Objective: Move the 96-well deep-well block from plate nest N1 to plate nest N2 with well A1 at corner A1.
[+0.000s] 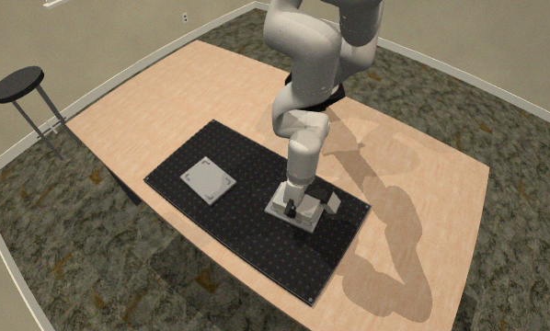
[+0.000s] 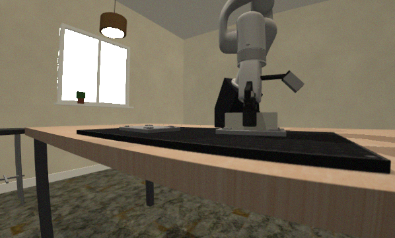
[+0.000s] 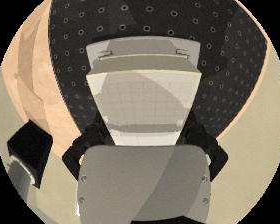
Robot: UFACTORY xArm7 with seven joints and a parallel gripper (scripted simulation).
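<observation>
Now: the deep-well block right at my hand. From my hand the other things lie so: nest N1: 2 cm below; then nest N2: 27 cm to the right, 15 cm ahead, 2 cm below.
</observation>
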